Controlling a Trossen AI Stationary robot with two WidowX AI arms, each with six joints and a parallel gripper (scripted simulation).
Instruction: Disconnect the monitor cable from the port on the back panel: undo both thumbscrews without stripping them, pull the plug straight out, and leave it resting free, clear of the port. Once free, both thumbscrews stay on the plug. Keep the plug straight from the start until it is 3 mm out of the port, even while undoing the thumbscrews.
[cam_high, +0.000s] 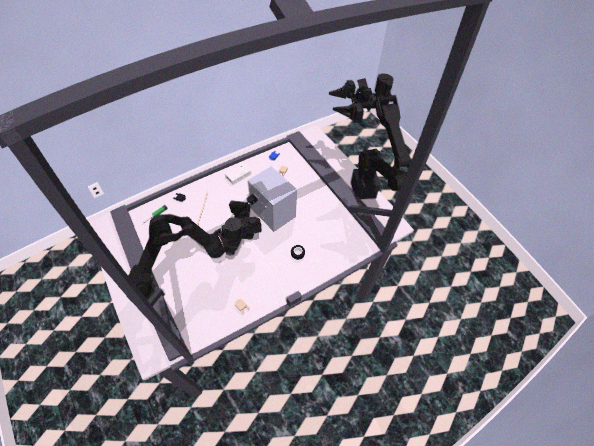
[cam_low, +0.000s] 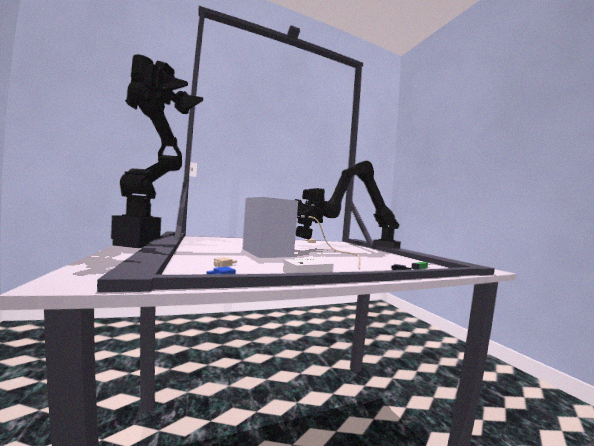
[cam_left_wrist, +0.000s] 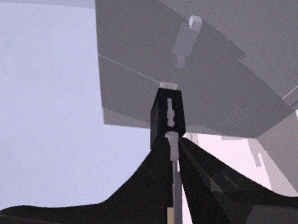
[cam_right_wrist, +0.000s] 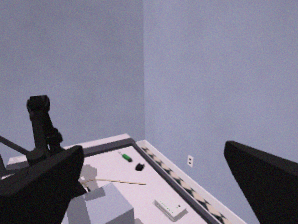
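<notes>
The grey box is 3 cm ahead of my left hand, 13 cm to the right of it and 4 cm below it.
</notes>
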